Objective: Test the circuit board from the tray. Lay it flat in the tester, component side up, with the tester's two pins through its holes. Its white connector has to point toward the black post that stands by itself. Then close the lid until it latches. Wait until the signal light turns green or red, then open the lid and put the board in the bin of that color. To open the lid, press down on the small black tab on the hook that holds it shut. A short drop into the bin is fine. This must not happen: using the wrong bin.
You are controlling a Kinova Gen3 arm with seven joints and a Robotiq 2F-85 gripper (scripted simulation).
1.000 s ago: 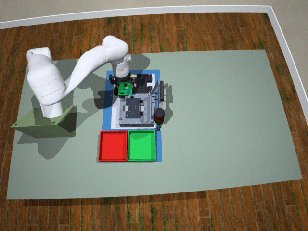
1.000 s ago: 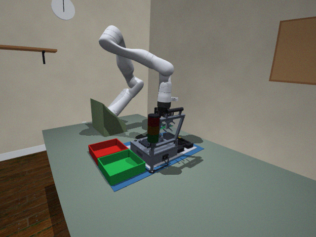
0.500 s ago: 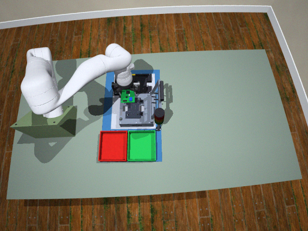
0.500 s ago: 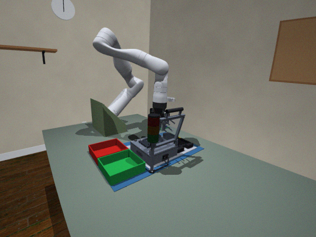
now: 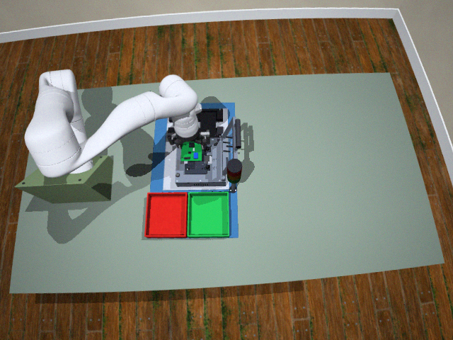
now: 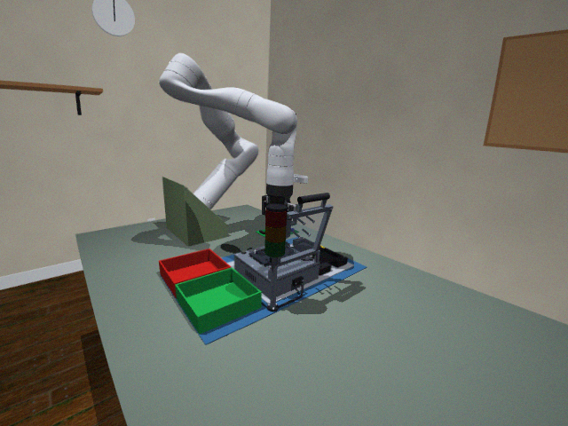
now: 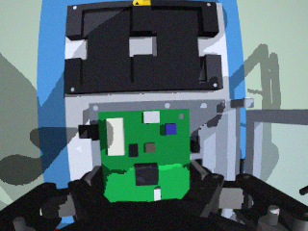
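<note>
Right now my hand is 6 cm above the nest, 2 cm to the left of it and 2 cm short of it. Also, from my hand: black latch hook: 5 cm behind, 4 cm below, 3 cm to the left; green circuit board: right at my hand; clear lid: 13 cm ahead, 5 cm above, 2 cm to the right.
</note>
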